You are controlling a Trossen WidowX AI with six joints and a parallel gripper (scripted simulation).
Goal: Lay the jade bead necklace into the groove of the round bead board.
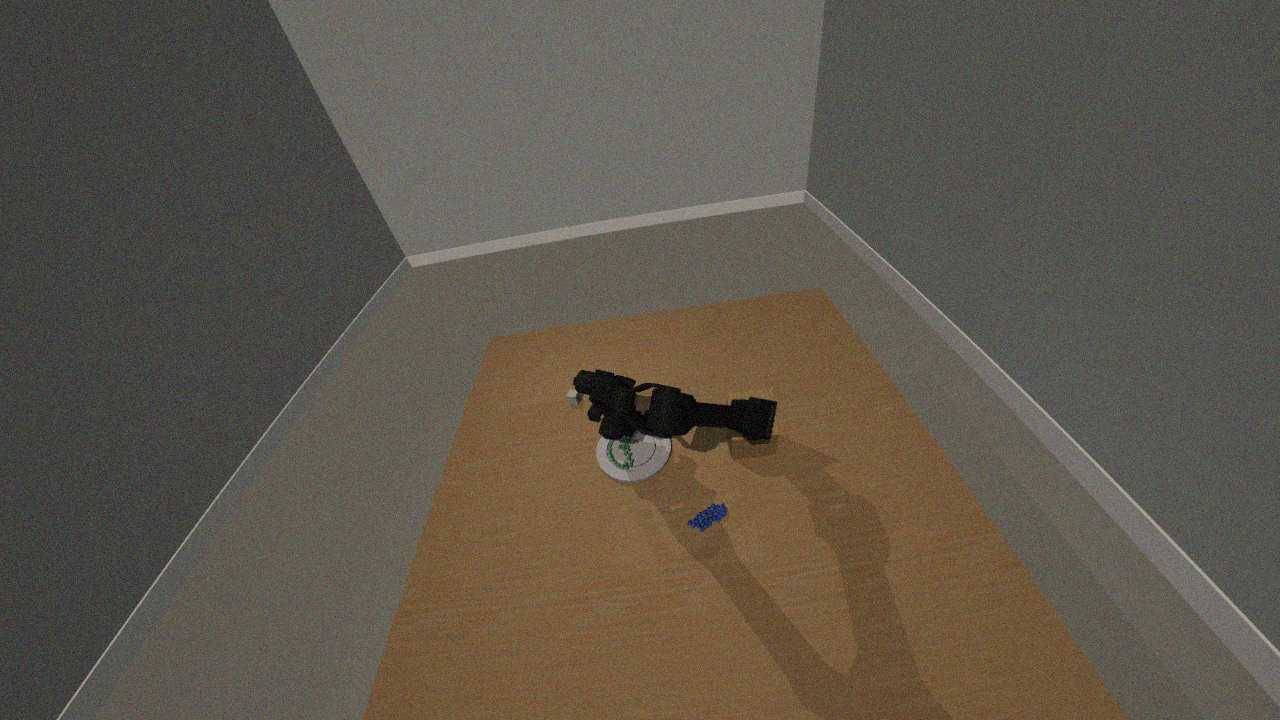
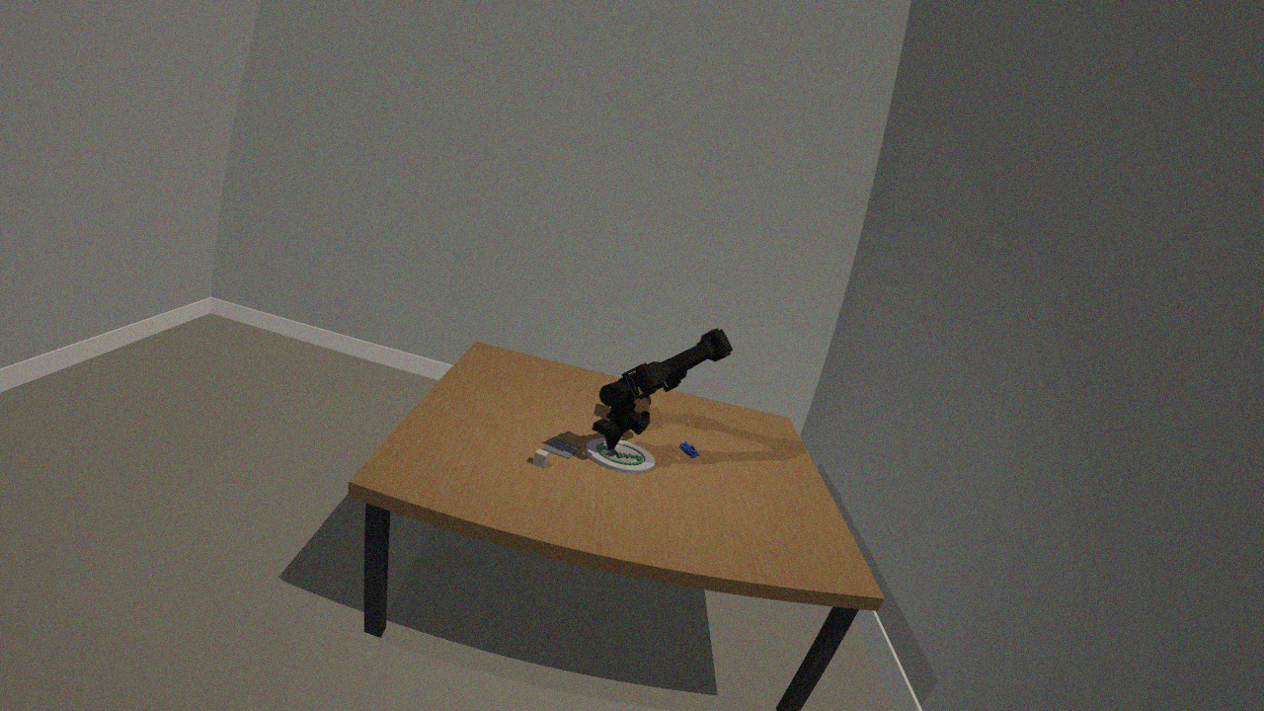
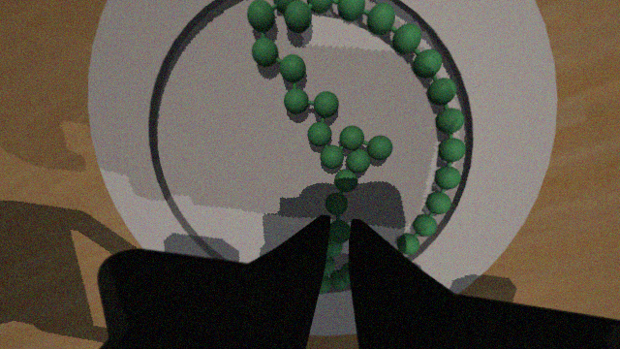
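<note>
My gripper tip is 1 cm past the round bead board, 3 cm to the right of it and 1 cm above it. Round my gripper tip: pale block 17 cm ahead, 17 cm to the right; flat grey plate 3 cm ahead, 13 cm to the right, 2 cm below.
</note>
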